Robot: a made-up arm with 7 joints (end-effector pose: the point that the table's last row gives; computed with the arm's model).
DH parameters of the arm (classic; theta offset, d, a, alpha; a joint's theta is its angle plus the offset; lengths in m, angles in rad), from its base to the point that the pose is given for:
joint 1: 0 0.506 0 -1.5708
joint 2: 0 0 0 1.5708
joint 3: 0 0.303 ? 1.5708
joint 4: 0 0 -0.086 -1.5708
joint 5: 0 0.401 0 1.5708
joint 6: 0 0 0.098 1.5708
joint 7: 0 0 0 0
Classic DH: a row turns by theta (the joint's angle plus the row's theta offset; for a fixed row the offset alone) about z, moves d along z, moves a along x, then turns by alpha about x.
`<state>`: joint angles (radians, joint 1 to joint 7).
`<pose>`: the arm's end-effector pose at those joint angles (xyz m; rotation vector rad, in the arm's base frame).
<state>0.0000 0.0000 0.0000 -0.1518 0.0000 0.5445 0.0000</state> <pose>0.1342 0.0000 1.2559 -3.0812 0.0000 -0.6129</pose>
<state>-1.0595 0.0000 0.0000 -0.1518 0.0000 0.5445 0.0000</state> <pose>0.0656 -0.1170 1.2559 2.5040 -1.4663 0.4981</pose>
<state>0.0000 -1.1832 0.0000 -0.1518 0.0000 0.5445 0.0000</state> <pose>-0.6436 0.0000 0.9136 -2.2158 0.0000 -2.2271</pose>
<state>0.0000 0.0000 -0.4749 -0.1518 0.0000 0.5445 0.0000</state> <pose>0.1193 -0.0613 1.2559 2.9103 -0.7043 0.5789</pose>
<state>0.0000 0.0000 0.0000 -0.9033 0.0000 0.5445 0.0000</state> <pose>0.4215 0.0000 1.0904 -3.0912 0.0000 0.5606</pose>
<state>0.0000 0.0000 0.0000 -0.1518 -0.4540 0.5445 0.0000</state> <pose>0.1258 -0.0368 1.2572 2.8638 -0.6340 0.5696</pose>
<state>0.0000 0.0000 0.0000 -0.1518 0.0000 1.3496 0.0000</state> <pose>0.0793 0.0000 1.3097 -2.5948 0.0000 -1.7710</pose>
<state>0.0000 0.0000 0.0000 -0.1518 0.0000 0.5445 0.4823</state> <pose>0.1342 0.0000 1.2559 -2.9064 0.7148 -0.5781</pose>
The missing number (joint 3, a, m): 0.068
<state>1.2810 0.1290 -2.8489 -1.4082 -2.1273 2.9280 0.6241</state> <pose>0.0987 -0.4247 0.9648 1.1599 -0.1599 -0.0764</pose>
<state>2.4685 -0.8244 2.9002 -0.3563 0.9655 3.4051 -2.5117</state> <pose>0.3718 -0.4139 0.9490 0.9511 0.3213 0.4803</pose>
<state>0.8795 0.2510 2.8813 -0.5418 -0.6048 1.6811 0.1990</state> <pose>-0.0668 0.0083 1.3194 -0.0473 -1.7431 0.0811</pose>
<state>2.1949 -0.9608 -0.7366 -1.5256 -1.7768 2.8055 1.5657</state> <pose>0.2597 0.0968 1.0813 -1.2041 -0.0479 -1.3832</pose>
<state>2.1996 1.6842 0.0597 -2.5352 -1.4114 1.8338 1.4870</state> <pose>0.0183 -0.1108 0.0925 0.0811 1.6426 0.5611</pose>
